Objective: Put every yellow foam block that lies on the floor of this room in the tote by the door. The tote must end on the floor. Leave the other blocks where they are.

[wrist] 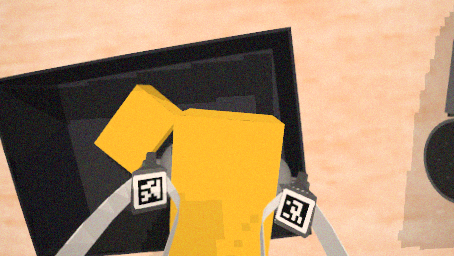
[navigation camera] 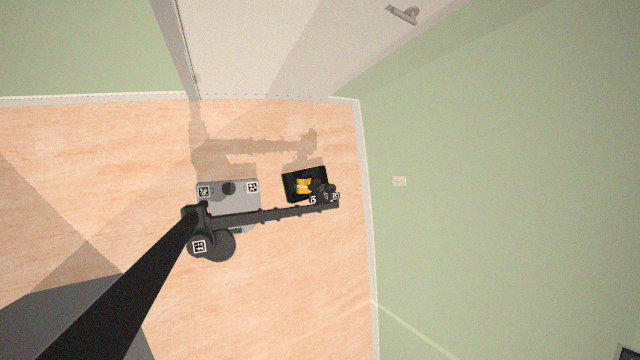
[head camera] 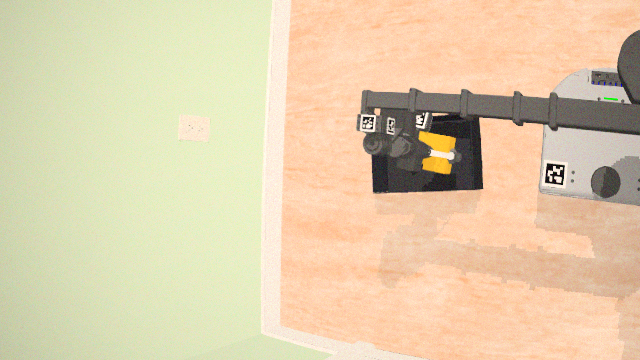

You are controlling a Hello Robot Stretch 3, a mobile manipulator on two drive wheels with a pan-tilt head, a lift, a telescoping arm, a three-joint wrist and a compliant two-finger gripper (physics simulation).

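Places are measured from the robot's base along level axes (x ahead, y right, z down), in metres.
Pixels of known places: robot's base, origin of the base link: [navigation camera: 228, 187] [head camera: 603, 180].
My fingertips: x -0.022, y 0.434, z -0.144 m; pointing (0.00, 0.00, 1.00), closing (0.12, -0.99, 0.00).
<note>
For each thing: its top centre in the pictures, then the offset to it from my fingertips.
- black tote, middle of its top: [head camera: 420, 154] [navigation camera: 309, 183] dx +0.007, dy +0.079, dz +0.044 m
- yellow foam block, middle of its top: [head camera: 436, 153] [navigation camera: 303, 186] dx +0.002, dy +0.000, dz -0.047 m
The black tote [head camera: 474, 175] [navigation camera: 289, 188] [wrist: 288, 75] stands on the floor near the wall corner by the door. My gripper [head camera: 450, 156] [navigation camera: 302, 186] [wrist: 226, 167] is shut on a yellow foam block [head camera: 437, 166] [navigation camera: 303, 191] [wrist: 227, 160], with one finger at each side of it. The held block is over or inside the tote; its exact height above the tote floor cannot be told. A second yellow block [wrist: 136, 127] lies in the tote, left of the held block in the wrist view, close to or touching it. It cannot be told apart in the head view.
My arm [head camera: 490, 106] [navigation camera: 285, 212] reaches out over the tote's edge from my grey base [head camera: 580, 160] [navigation camera: 230, 202]. The green wall [head camera: 150, 225] [navigation camera: 475, 175] stands beyond the tote. The pale door [navigation camera: 250, 50] is at the top of the navigation view.
</note>
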